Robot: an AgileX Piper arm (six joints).
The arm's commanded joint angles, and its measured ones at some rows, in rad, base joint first. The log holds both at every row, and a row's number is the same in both.
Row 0, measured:
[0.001, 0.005, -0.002, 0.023, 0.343, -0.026]
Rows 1 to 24, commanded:
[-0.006, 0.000, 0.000, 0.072, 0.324, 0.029]
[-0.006, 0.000, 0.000, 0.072, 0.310, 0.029]
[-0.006, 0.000, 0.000, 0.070, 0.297, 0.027]
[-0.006, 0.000, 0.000, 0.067, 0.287, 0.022]
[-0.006, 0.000, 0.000, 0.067, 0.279, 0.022]
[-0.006, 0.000, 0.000, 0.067, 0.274, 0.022]
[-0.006, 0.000, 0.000, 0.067, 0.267, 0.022]
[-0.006, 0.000, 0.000, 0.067, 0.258, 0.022]
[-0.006, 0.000, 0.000, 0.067, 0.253, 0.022]
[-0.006, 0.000, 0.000, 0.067, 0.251, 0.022]
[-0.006, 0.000, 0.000, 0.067, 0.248, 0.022]
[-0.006, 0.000, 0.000, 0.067, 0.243, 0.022]
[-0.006, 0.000, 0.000, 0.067, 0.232, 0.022]
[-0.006, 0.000, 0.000, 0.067, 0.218, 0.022]
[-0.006, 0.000, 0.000, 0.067, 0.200, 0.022]
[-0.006, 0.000, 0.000, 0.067, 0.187, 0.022]
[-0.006, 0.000, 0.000, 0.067, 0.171, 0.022]
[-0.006, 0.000, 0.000, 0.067, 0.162, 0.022]
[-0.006, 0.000, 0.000, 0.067, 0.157, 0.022]
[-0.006, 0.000, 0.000, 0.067, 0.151, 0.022]
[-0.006, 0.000, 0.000, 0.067, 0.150, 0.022]
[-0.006, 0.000, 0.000, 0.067, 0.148, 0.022]
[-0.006, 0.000, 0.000, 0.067, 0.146, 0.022]
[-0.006, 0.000, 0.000, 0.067, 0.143, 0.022]
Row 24, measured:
[0.001, 0.005, -0.002, 0.062, 0.171, 0.019]
